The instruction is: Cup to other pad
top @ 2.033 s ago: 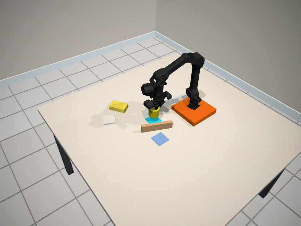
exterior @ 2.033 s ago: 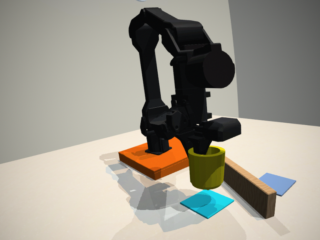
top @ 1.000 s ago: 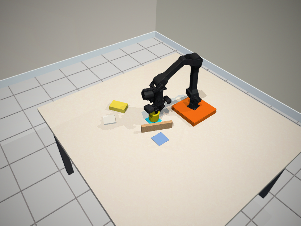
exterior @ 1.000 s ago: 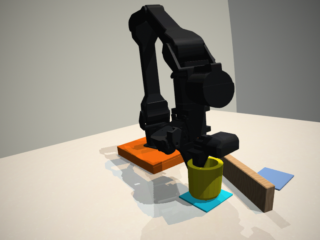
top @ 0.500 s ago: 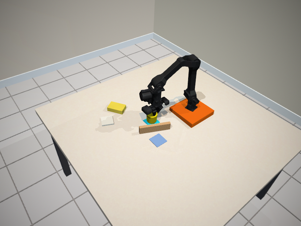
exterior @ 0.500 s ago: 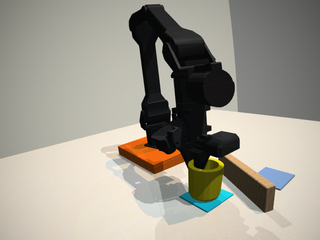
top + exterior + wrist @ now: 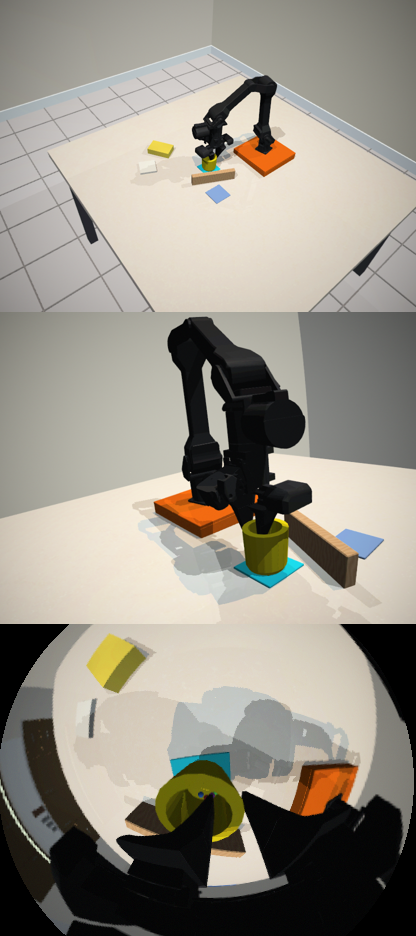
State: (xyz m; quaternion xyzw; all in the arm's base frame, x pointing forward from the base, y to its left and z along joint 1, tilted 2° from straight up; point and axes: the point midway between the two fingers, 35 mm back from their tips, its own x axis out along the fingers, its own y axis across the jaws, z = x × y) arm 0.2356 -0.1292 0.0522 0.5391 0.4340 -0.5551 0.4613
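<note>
The yellow cup lies 20 mm ahead of my gripper tip, 10 mm to the right of it and 10 mm below it. From my gripper tip the other things lie so: cyan pad 30 mm ahead, 50 mm below; then pale blue pad 130 mm ahead, 130 mm to the left, 50 mm below; then wooden bar 80 mm ahead, 60 mm to the left, 30 mm below.
</note>
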